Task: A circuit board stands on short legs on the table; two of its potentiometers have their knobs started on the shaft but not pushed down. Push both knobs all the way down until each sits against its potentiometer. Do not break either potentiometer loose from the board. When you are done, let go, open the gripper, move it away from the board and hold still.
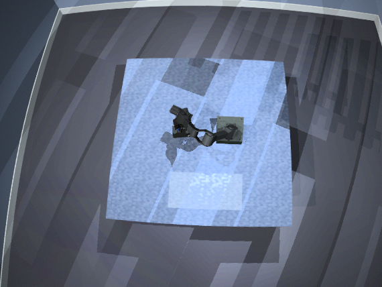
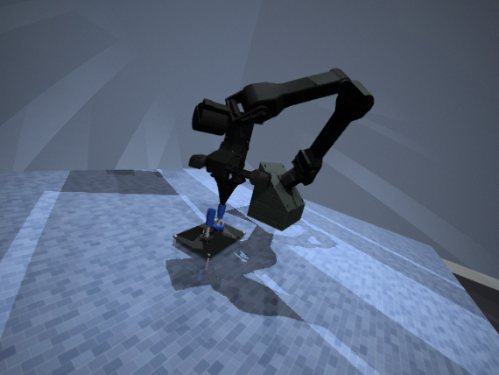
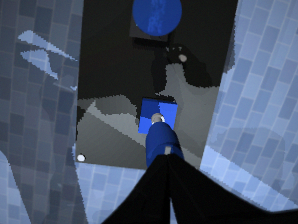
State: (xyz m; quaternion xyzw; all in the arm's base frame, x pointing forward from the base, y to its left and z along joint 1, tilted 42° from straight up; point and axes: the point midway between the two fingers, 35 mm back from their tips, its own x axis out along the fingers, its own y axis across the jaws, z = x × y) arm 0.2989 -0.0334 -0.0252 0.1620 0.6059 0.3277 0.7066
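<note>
The knob lies 60 mm ahead of my gripper tip, 20 mm to the left of it and 10 mm below it.
</note>
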